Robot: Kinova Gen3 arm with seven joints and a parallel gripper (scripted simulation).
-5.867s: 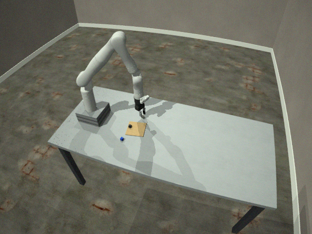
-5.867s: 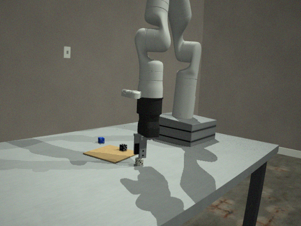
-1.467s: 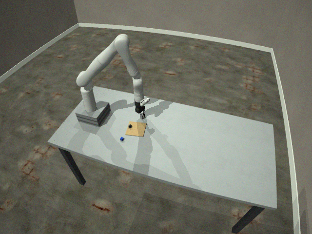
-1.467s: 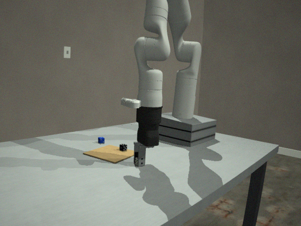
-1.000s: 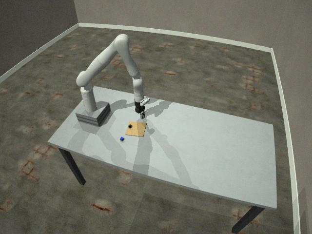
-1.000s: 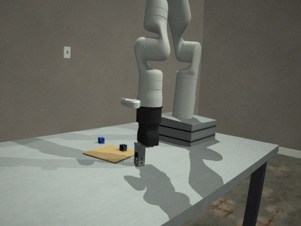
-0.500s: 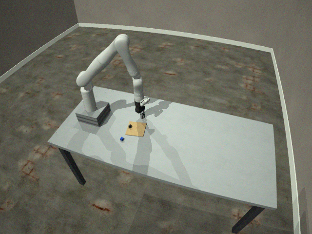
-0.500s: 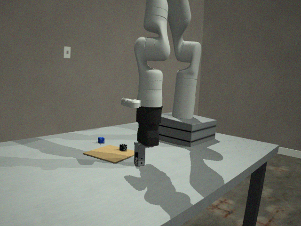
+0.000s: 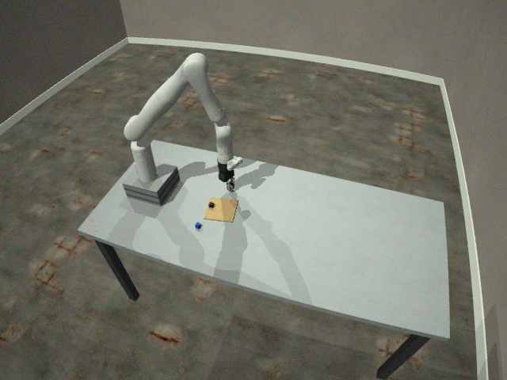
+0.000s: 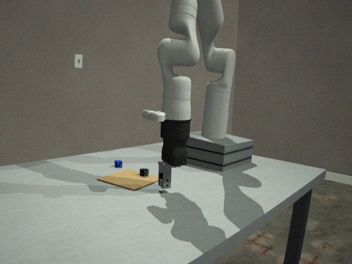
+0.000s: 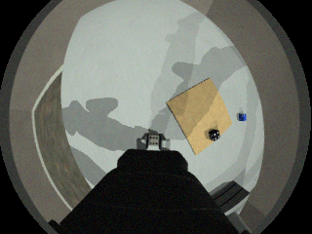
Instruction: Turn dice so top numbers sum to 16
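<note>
Now: the tan mat 13 cm to the right of my hand and 3 cm below it. Also, from my hand: white die 1 cm below; then blue die 27 cm to the right, 6 cm behind, 2 cm below; then black die 13 cm to the right, 5 cm behind, 2 cm below.
</note>
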